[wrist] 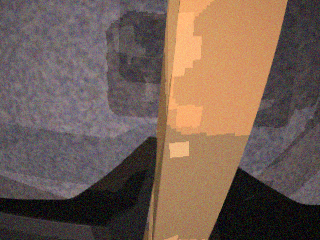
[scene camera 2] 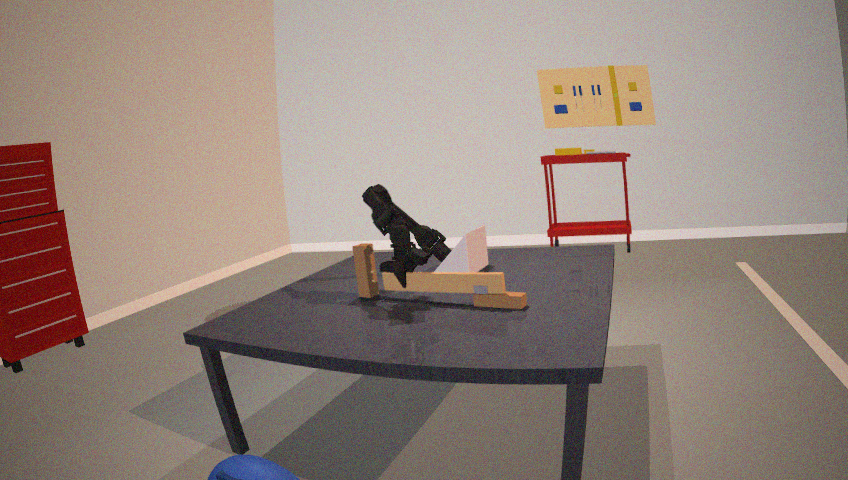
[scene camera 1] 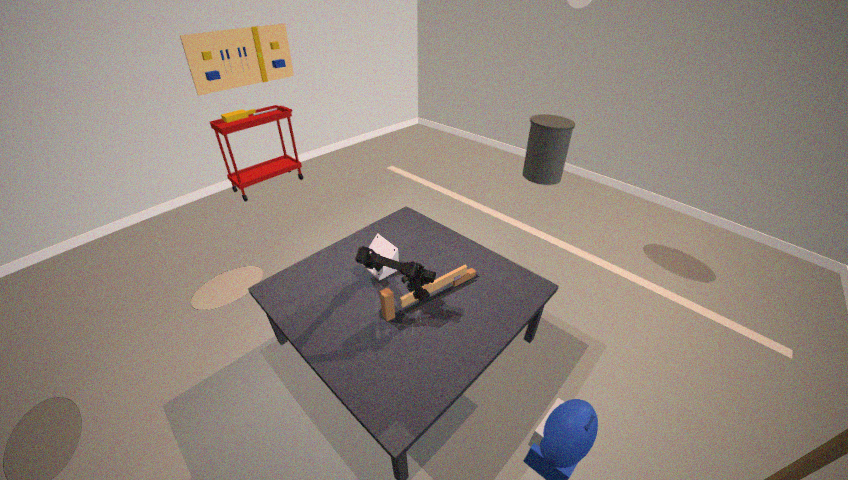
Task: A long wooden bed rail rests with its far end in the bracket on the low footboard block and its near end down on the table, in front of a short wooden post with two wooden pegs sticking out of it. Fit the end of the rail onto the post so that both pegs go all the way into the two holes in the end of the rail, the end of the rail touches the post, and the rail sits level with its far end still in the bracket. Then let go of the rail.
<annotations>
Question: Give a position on an upright post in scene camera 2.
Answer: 367, 281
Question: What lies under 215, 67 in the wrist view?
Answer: A wooden rail.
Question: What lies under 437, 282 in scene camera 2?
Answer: A wooden rail.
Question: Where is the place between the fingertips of my gripper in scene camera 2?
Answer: At 406, 287
</annotations>
